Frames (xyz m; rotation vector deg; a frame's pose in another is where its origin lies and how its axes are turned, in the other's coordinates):
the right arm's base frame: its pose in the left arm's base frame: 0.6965 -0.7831 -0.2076 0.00 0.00 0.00
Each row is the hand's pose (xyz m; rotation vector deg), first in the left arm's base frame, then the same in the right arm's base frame.
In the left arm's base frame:
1: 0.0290 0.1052 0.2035 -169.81 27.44 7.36
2: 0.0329 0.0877 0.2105 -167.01 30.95 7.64
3: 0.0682 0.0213 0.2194 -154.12 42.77 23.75
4: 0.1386 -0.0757 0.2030 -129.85 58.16 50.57
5: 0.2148 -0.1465 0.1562 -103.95 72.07 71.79
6: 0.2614 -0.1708 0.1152 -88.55 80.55 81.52
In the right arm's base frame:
1: -0.6675 0.8883 0.4111 -169.81 27.44 7.36
2: -0.6636 0.8708 0.4181 -167.01 30.95 7.64
3: -0.6283 0.8044 0.4270 -154.12 42.77 23.75
4: -0.5579 0.7074 0.4106 -129.85 58.16 50.57
5: -0.4817 0.6366 0.3638 -103.95 72.07 71.79
6: -0.4351 0.6123 0.3228 -88.55 80.55 81.52

